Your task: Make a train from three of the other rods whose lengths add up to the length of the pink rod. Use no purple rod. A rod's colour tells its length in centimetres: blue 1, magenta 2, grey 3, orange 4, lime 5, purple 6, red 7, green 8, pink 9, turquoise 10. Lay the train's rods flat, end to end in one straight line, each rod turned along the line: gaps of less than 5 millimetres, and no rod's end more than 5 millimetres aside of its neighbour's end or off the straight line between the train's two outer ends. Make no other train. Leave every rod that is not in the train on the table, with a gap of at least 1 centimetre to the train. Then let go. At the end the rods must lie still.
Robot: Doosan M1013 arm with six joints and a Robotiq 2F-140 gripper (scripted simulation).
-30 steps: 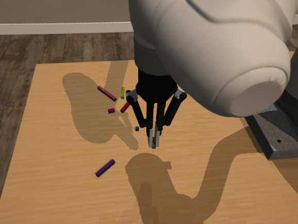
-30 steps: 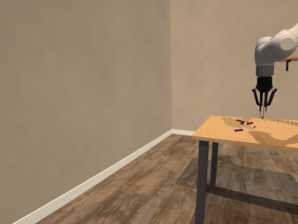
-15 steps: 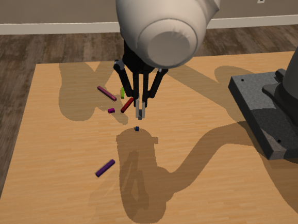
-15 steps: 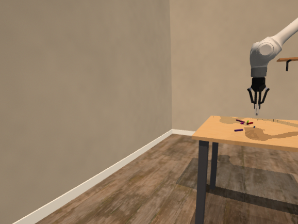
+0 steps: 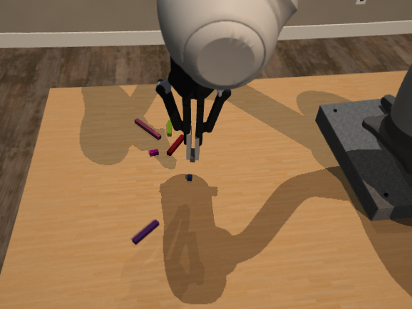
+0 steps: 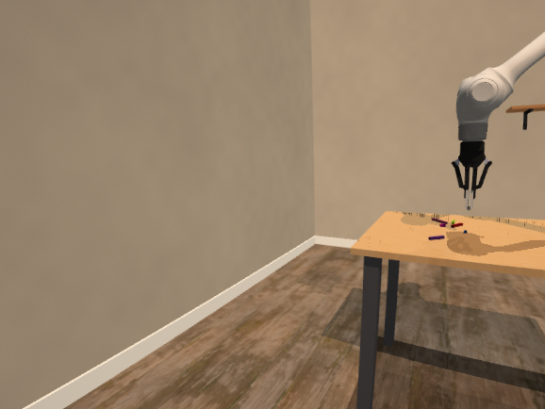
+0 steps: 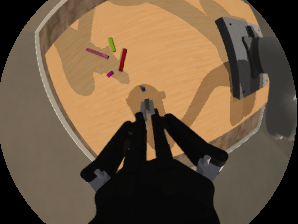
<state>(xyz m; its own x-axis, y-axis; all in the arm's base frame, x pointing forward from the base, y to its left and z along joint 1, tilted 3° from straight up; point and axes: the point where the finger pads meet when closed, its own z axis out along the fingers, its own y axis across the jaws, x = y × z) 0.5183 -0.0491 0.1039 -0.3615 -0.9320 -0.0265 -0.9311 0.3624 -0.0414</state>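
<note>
Now: hand 13 cm above the blue rod and 2 cm to the left of it. The rest, counted from my hand: magenta rod (13 cm below, 12 cm to the right, 6 cm ahead); then grey rod (3 cm below); then red rod (13 cm to the right, 13 cm below).
</note>
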